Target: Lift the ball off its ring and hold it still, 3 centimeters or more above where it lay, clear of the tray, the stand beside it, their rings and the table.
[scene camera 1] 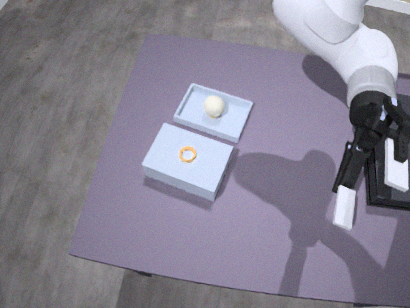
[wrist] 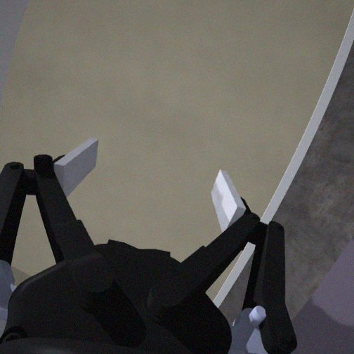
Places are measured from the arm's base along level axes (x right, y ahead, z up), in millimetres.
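Where they show: gripper, fingertip midpoint: (scene camera 1: 366, 209).
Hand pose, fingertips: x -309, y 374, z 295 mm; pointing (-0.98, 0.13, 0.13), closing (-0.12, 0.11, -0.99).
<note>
Things, the pixels of their top centre, and the offset from my fingertips. "spot": a spot on its surface instead. Level surfaces: height alone.
- cream ball, top centre: (scene camera 1: 214, 99) dx +348, dy +280, dz -292 mm
- light blue tray, surface spot: (scene camera 1: 183, 102) spot: dx +352, dy +370, dz -337 mm
- orange ring, surface spot: (scene camera 1: 187, 161) spot: dx +150, dy +304, dz -288 mm
- purple table, surface height: dz -363 mm
A cream ball (scene camera 1: 214, 106) sits in the light blue tray (scene camera 1: 183, 102), near its middle; the ring under it is mostly hidden by the ball. A light blue stand (scene camera 1: 210, 170) is beside the tray, with an orange ring (scene camera 1: 187, 161) on its top. My gripper (scene camera 1: 371, 199) (wrist: 157, 167) is open, with nothing between its white fingertips. In the scene view it is well to the right of the tray and the stand, above the table's right part. The ball, tray and stand do not show in the wrist view.
The purple table (scene camera 1: 165, 235) carries the tray and stand on its left part. A black base plate (scene camera 1: 378, 200) lies at the right edge of the scene view, below the arm. The wrist view shows a beige wall (wrist: 150, 75), a white skirting strip (wrist: 305, 140) and grey floor (wrist: 320, 200).
</note>
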